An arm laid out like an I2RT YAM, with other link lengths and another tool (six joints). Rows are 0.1 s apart.
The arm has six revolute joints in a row. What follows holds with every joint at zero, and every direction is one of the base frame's. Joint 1 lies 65.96 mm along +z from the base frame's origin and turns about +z. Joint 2 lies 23.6 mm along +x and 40 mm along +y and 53.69 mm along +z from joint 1 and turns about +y. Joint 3 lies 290.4 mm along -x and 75.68 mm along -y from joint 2 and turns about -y. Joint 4 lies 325.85 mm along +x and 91.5 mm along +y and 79.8 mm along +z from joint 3 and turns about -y. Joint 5 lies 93.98 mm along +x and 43.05 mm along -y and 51.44 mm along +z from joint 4 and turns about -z. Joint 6 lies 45.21 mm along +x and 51.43 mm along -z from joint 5 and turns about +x. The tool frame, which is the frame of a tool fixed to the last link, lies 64 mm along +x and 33 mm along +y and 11 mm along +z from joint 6; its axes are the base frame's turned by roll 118.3, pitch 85.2 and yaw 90 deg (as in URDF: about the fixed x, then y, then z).
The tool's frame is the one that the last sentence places.
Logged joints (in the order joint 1, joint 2, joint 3, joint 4, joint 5, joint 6), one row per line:
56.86 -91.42 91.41 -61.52 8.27 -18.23
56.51 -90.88 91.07 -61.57 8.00 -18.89
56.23 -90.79 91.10 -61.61 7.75 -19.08
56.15 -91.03 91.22 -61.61 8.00 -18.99
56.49 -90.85 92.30 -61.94 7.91 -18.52
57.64 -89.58 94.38 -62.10 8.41 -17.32
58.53 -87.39 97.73 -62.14 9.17 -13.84
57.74 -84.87 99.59 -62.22 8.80 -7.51
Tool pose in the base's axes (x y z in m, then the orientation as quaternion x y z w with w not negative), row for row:
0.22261 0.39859 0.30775 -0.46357 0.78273 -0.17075 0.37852
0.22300 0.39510 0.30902 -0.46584 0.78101 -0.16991 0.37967
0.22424 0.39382 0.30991 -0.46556 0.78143 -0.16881 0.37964
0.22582 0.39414 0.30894 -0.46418 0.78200 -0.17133 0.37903
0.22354 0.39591 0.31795 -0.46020 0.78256 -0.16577 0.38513
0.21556 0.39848 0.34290 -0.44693 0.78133 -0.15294 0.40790
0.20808 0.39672 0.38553 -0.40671 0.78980 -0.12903 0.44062
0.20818 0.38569 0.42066 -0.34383 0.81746 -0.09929 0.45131
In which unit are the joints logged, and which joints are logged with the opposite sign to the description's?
The joints are logged in degrees. Opposite sign: joint 2.
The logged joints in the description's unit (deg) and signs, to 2 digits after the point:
56.86 91.42 91.41 -61.52 8.27 -18.23
56.51 90.88 91.07 -61.57 8.00 -18.89
56.23 90.79 91.10 -61.61 7.75 -19.08
56.15 91.03 91.22 -61.61 8.00 -18.99
56.49 90.85 92.30 -61.94 7.91 -18.52
57.64 89.58 94.38 -62.10 8.41 -17.32
58.53 87.39 97.73 -62.14 9.17 -13.84
57.74 84.87 99.59 -62.22 8.80 -7.51

